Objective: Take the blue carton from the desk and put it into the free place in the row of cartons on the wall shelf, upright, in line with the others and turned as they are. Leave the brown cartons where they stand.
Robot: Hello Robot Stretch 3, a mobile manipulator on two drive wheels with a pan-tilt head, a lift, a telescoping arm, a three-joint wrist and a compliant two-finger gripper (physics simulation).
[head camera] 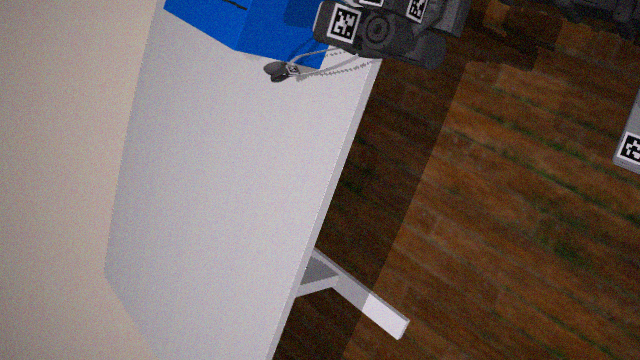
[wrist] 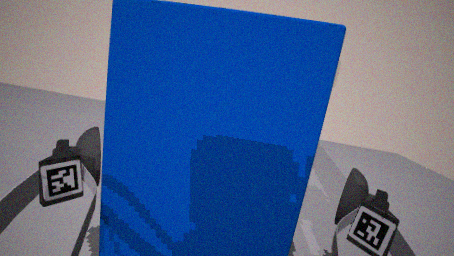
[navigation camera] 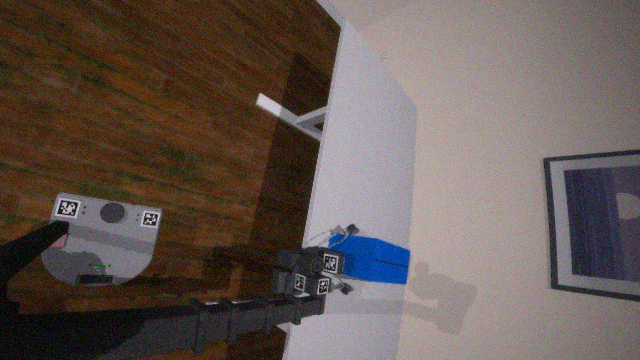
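Pixels of known places: gripper, fingertip midpoint: (head camera: 283,12) (wrist: 222,168) (navigation camera: 353,258); robot's base, origin of the base link: (navigation camera: 112,211).
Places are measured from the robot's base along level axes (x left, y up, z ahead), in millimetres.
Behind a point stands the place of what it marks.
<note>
The blue carton (head camera: 265,31) {y 858, x -571, z 13 mm} (navigation camera: 367,250) {y 874, x -571, z 12 mm} (wrist: 215,90) {y 860, x -567, z -13 mm} stands upright on the white desk (head camera: 215,165) {y 721, x -793, z 309 mm} (navigation camera: 370,125) {y 721, x -761, z 529 mm} (wrist: 40,115) {y 721, x -939, z 398 mm}, with a black line along its top. My gripper (navigation camera: 348,258) {y 803, x -607, z -24 mm} (wrist: 222,168) {y 803, x -607, z -24 mm} is open, with one finger on each side of the carton. In the wrist view the left fingertip is close to the carton's left edge; a wider gap shows on the right. In the head camera view one fingertip shows beside the carton; the other is hidden. The carton's lower end is cut off in the wrist view. The wall shelf and brown cartons do not show.
The wall runs behind the desk, with a framed picture (navigation camera: 595,220) {y 1475, x -1244, z 191 mm} on it. A white desk leg (head camera: 385,315) (navigation camera: 270,105) sticks out over the wooden floor. My arm (navigation camera: 240,317) {y 910, x -174, z -95 mm} reaches across the desk's front edge. My base (navigation camera: 142,237) {y 160, x -117, z -75 mm} stands on the floor away from the desk.
</note>
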